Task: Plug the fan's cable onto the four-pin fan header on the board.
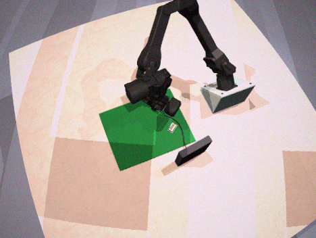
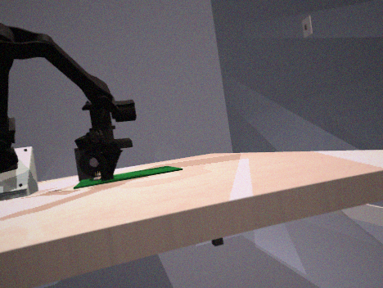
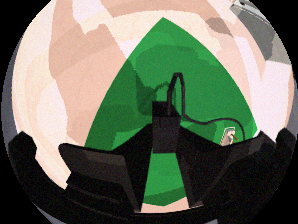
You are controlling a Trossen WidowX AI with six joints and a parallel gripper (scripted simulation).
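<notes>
Now: the green board 6 cm ahead of my gripper tip, 5 cm to the left of it and 3 cm below it. Also, from my gripper tip: black fan 22 cm to the left, 4 cm above, 2 cm behind; then dark plug 1 cm behind, 1 cm above.
</notes>
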